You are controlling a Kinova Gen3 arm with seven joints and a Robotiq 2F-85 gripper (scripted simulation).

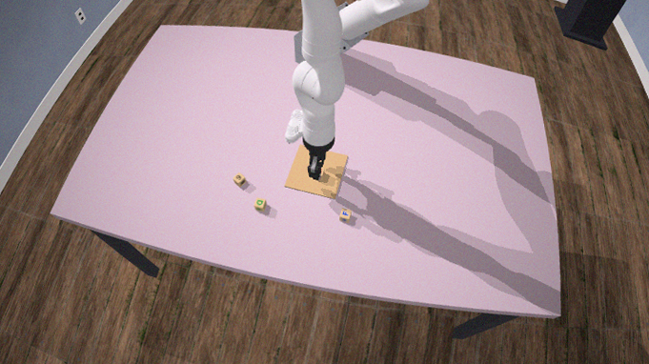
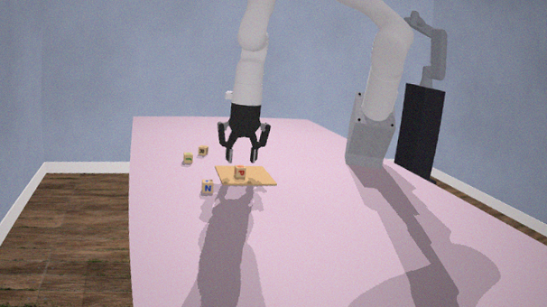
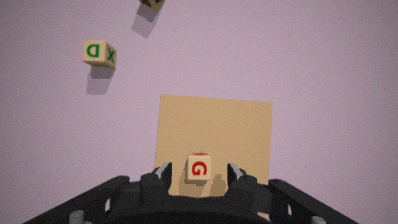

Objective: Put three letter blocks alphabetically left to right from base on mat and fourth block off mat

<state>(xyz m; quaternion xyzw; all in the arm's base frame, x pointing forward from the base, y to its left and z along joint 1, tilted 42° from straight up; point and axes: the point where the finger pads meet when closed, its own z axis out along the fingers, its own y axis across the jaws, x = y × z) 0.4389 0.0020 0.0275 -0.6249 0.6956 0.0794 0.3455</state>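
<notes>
Right now my hand is 5 cm above the tan mat, 1 cm to the left of it and 1 cm past it. The rest, counted from my hand: blue N block 10 cm ahead, 9 cm to the left, 4 cm below; green D block 13 cm to the right, 13 cm ahead, 4 cm below.
</notes>
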